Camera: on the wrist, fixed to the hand. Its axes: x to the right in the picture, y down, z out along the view.
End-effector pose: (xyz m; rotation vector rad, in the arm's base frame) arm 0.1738 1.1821 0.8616 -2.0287 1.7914 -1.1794
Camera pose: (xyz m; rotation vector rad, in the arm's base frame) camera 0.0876 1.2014 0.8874 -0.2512 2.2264 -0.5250
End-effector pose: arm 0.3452 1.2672 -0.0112 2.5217 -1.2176 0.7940
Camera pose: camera 0.2797 1.2751 0.0530 -1.0208 2.5244 -0.6885
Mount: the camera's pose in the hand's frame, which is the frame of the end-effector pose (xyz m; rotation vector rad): -0.0023 0.0442 -0.0807 0.0975 -0.1326 1.5159
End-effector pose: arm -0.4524 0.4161 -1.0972 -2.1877 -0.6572 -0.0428
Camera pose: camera -0.4185 0.3331 -1.0766 -2.0671 0.9997 0.8788
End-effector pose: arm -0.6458 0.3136 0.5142 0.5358 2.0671 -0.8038
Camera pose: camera -0.6615 0.4014 0.5368 1.6937 0.9654 0.0128
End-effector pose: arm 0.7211 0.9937 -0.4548 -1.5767 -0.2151 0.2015
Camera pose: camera 0.7405 0.9146 -0.4976 -1.3279 0.9270 1.4467
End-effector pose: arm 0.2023 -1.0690 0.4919 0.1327 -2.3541 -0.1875
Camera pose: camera 0.2590 -1.0329 0.5547 -1.5731 -1.9650 0.6598
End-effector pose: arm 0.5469 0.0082 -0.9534 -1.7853 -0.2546 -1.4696
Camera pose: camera 0.5133 -0.0750 -0.9740 -1.3221 0.8026 -0.2229
